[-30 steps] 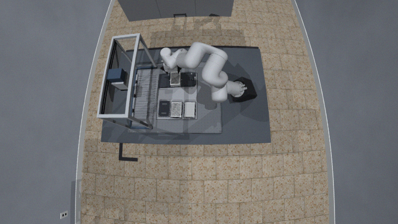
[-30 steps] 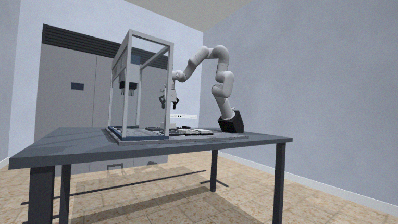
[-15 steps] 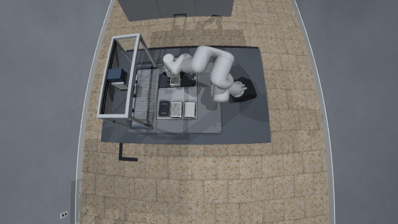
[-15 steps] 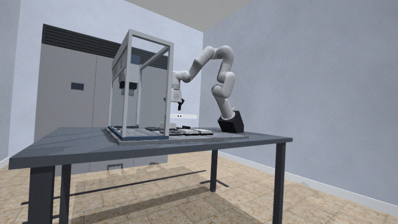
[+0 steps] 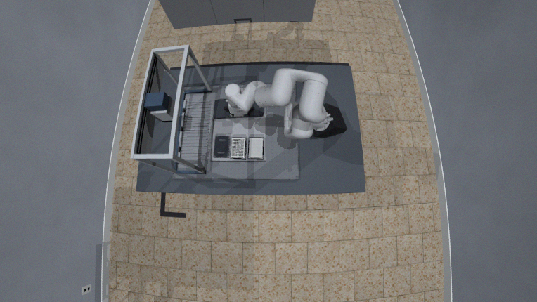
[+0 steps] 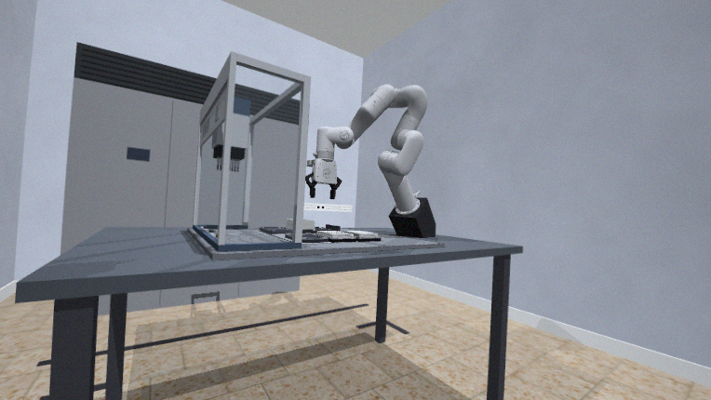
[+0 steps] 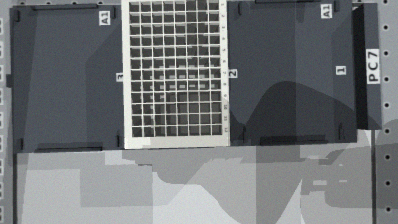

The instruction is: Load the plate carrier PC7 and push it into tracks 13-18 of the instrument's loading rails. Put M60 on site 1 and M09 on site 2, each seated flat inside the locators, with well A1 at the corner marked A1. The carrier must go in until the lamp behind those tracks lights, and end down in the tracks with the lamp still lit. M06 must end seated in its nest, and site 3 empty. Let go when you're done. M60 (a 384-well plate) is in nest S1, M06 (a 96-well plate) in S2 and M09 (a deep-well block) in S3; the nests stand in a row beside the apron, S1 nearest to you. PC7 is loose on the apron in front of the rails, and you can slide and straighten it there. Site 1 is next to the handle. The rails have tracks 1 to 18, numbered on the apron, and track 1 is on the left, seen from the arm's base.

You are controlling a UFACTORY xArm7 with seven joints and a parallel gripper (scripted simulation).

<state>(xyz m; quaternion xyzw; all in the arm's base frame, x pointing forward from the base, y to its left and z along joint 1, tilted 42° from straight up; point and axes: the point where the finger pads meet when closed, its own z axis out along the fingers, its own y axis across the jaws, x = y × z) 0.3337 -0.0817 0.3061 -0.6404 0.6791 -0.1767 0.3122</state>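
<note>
Right now the nest S1 is 16 cm to the left of my hand, 15 cm below it and 8 cm behind it. Round my hand: dark plate carrier PC7: 14 cm below, 10 cm to the right, 5 cm ahead; 96-well plate M06: 17 cm to the left, 14 cm below, 2 cm ahead; nest S3: 16 cm to the left, 15 cm below, 13 cm ahead.
</note>
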